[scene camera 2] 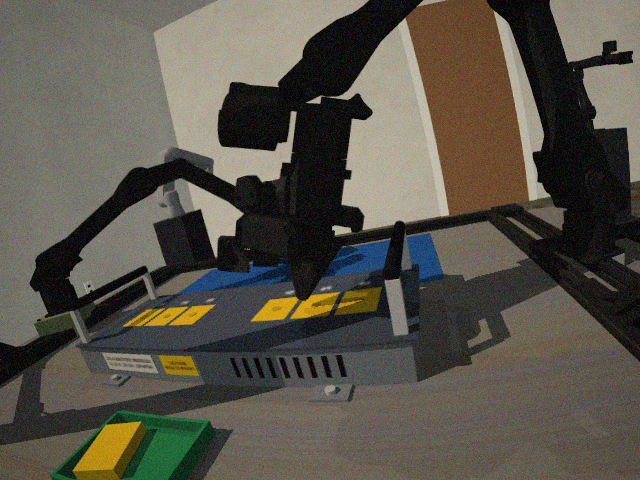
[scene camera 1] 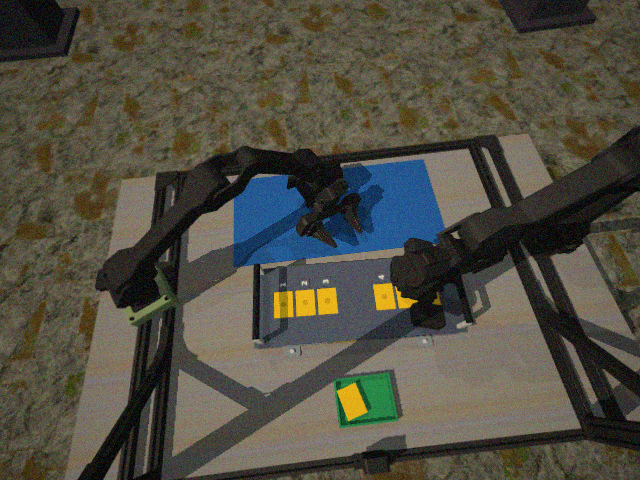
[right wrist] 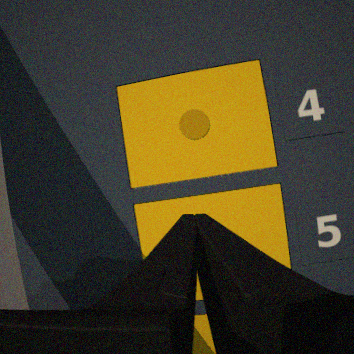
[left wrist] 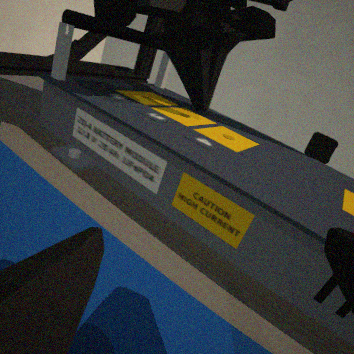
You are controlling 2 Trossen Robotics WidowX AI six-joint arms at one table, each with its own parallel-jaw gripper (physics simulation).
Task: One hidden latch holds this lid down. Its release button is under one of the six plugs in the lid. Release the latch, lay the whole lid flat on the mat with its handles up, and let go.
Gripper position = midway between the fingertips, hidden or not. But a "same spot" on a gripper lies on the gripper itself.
my left gripper: scene camera 2; scene camera 1; left wrist 215, 239; not seen in the right wrist view (out of frame)
my right gripper: scene camera 2 302, 299; scene camera 1 402, 296; right wrist; left wrist
same spot on my right gripper: [right wrist: 247, 294] = [left wrist: 209, 54]
same spot on my left gripper: [scene camera 1: 316, 229] = [scene camera 2: 237, 259]
